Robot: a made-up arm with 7 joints.
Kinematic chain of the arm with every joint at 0, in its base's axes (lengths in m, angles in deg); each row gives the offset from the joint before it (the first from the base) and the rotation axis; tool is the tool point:
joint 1: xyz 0 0 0.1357 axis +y
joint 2: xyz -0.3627 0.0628 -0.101 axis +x
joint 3: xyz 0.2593 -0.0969 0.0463 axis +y
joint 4: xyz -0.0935 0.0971 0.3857 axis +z
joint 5: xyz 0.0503 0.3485 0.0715 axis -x
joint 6: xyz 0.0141 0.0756 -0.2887 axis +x
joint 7: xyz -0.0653 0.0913 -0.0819 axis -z
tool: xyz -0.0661 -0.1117 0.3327
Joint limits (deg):
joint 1: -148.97..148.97
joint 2: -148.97..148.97
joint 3: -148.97..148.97
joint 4: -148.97..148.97
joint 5: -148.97..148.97
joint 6: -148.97..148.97
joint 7: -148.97..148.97
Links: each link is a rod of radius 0.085 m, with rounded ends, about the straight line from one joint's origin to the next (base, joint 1, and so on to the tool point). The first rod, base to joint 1, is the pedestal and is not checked.
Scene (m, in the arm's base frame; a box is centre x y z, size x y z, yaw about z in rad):
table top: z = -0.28
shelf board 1: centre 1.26 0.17 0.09 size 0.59 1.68 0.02 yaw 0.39
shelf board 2: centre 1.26 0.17 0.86 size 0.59 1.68 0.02 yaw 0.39
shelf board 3: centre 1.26 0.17 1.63 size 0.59 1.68 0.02 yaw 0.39
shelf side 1: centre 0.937 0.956 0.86 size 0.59 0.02 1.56 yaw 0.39
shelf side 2: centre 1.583 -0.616 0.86 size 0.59 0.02 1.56 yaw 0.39
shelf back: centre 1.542 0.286 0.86 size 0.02 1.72 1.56 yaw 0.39
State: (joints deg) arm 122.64 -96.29 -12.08 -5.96 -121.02 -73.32 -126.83
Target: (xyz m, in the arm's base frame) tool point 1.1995 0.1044 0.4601
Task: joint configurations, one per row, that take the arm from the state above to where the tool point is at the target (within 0.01 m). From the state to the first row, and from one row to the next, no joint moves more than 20 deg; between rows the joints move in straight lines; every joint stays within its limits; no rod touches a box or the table.
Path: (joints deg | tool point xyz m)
1: 122.47 -81.18 -20.56 11.45 -122.09 -72.49 -129.99 | -0.0892 1.0124 0.7604
2: 122.29 -66.07 -29.03 28.87 -123.17 -71.66 -133.16 | 0.2256 0.9391 0.8441
3: 122.12 -50.95 -37.51 46.28 -124.24 -70.84 -136.32 | 0.4719 0.7658 0.9231
4: 121.95 -35.84 -45.99 63.69 -125.32 -70.01 -139.48 | 0.6099 0.5362 1.0056
5: 121.78 -20.73 -54.46 81.10 -126.39 -69.18 -142.64 | 0.6304 0.3060 1.0915
6: 121.60 -5.62 -62.94 98.52 -127.47 -68.35 -145.81 | 0.5527 0.1233 1.1736
7: 121.43 9.49 -71.42 115.93 -128.54 -67.53 -148.97 | 0.4158 0.0172 1.2415
8: 121.61 8.45 -54.05 121.22 -129.99 -54.19 -134.94 | 0.6530 -0.0221 0.9842
9: 121.79 7.40 -36.68 126.51 -131.43 -40.85 -120.90 | 0.7579 -0.0482 0.7061
10: 121.97 6.36 -19.32 131.81 -132.88 -27.52 -106.87 | 0.7619 -0.0755 0.4601
11: 130.97 -4.98 -21.51 125.38 -119.29 -47.39 -116.68 | 0.9560 0.0211 0.4001
12: 139.97 -16.31 -23.71 118.95 -105.71 -67.26 -126.49 | 1.1095 0.0900 0.4033
13: 148.97 -27.64 -25.90 112.52 -92.13 -87.13 -136.30 | 1.1995 0.1044 0.4600

